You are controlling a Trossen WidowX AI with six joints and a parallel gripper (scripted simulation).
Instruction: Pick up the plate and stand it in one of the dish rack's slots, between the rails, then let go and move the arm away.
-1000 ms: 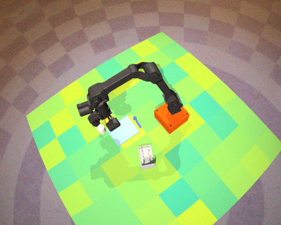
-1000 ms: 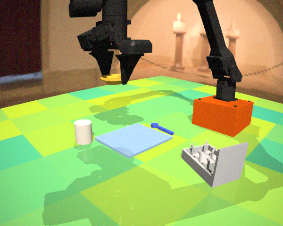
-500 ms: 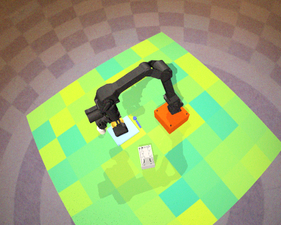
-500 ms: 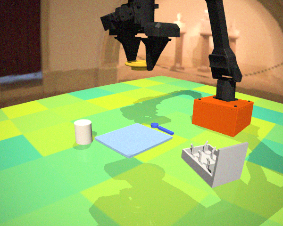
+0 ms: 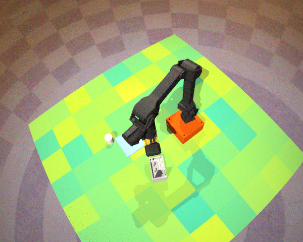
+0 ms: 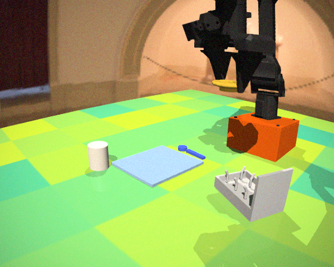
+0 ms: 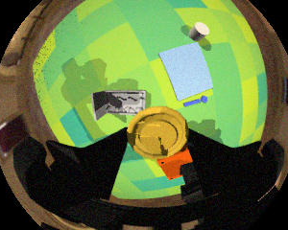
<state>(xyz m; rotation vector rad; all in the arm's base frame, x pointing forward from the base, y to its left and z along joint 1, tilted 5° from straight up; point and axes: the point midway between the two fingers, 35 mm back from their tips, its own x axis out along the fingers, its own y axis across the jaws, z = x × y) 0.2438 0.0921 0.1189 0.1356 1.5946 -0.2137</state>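
The grey dish rack is 2 cm ahead of my gripper tip, 9 cm to the left of it and 15 cm below it. Also, from my gripper tip: blue spoon (2 cm behind, 14 cm to the right, 17 cm below); then yellow plate (1 cm above); then light blue mat (8 cm ahead, 12 cm to the right, 17 cm below).
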